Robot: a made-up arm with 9 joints. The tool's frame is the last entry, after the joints.
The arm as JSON. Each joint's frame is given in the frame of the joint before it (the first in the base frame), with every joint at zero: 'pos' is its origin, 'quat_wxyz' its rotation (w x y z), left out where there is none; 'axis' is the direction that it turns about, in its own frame. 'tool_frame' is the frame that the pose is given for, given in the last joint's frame.
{
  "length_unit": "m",
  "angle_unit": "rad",
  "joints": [
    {
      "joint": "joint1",
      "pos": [
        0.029,
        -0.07,
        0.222
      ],
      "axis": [
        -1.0,
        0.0,
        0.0
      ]
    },
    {
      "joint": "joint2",
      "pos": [
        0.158,
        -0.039,
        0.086
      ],
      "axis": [
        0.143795,
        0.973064,
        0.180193
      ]
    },
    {
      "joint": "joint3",
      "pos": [
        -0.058,
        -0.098,
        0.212
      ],
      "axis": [
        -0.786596,
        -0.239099,
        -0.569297
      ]
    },
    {
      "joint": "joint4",
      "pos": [
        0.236,
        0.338,
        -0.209
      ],
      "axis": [
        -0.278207,
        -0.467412,
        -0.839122
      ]
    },
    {
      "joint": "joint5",
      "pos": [
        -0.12,
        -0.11,
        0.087
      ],
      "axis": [
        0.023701,
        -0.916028,
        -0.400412
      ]
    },
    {
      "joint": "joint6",
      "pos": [
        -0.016,
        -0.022,
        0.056
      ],
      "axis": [
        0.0,
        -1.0,
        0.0
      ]
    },
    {
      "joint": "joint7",
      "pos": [
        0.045,
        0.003,
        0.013
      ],
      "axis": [
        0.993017,
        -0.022,
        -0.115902
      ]
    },
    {
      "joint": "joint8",
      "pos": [
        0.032,
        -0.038,
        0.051
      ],
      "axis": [
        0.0,
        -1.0,
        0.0
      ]
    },
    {
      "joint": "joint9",
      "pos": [
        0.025,
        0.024,
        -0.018
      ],
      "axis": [
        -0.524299,
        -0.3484,
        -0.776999
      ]
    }
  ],
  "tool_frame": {
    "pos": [
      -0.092,
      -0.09,
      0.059
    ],
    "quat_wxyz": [
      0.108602,
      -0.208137,
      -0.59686,
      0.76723
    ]
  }
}
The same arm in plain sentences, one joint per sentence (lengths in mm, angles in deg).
The arm has nine revolute joints in a row. What follows holds with every joint at zero, and every direction is one of the base frame's.
Joint 1 is mounted 29 mm along +x and 70 mm along -y and 222 mm along +z from the base frame's origin and turns about -x.
Joint 2 is mounted 158 mm along +x and 39 mm along -y and 86 mm along +z from joint 1 and turns about the direction (0.143795, 0.973064, 0.180193).
Joint 3 is mounted 58 mm along -x and 98 mm along -y and 212 mm along +z from joint 2 and turns about the direction (-0.786596, -0.239099, -0.569297).
Joint 4 is mounted 236 mm along +x and 338 mm along +y and 209 mm along -z from joint 3 and turns about the direction (-0.278207, -0.467412, -0.839122).
Joint 5 is mounted 120 mm along -x and 110 mm along -y and 87 mm along +z from joint 4 and turns about the direction (0.023701, -0.916028, -0.400412).
Joint 6 is mounted 16 mm along -x and 22 mm along -y and 56 mm along +z from joint 5 and turns about -y.
Joint 7 is mounted 45 mm along +x and 3 mm along +y and 13 mm along +z from joint 6 and turns about the direction (0.993017, -0.022, -0.115902).
Joint 8 is mounted 32 mm along +x and 38 mm along -y and 51 mm along +z from joint 7 and turns about -y.
Joint 9 is mounted 25 mm along +x and 24 mm along +y and 18 mm along -z from joint 8 and turns about the direction (-0.524299, -0.3484, -0.776999).
The tool frame, which is the frame that the pose is given for, is mounted 92 mm along -x and 90 mm along -y and 59 mm along +z from joint 9; its axes are the base frame's turned by roll -78.19, pitch 10.94 and yaw 154.99 deg (as in URDF: about the fixed x, then y, then z).

